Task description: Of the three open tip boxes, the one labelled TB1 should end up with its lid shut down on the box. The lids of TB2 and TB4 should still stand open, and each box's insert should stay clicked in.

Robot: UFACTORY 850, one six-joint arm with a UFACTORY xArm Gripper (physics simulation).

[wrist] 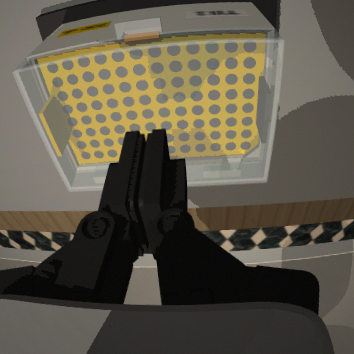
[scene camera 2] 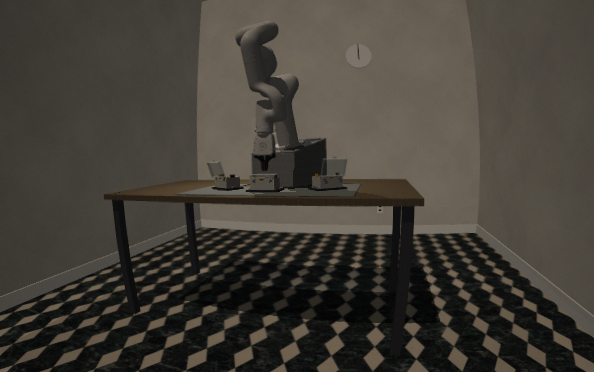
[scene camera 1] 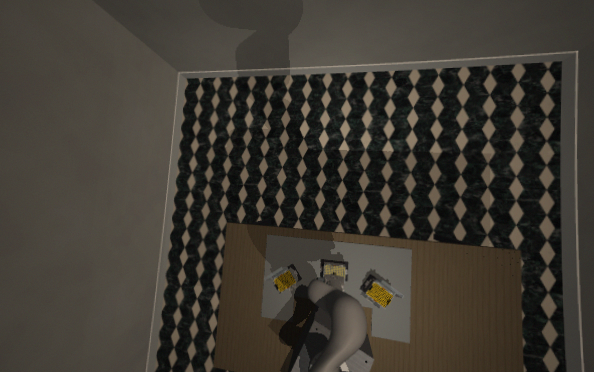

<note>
In view: my gripper [wrist: 151, 155] and a grey mat [scene camera 1: 393, 265].
</note>
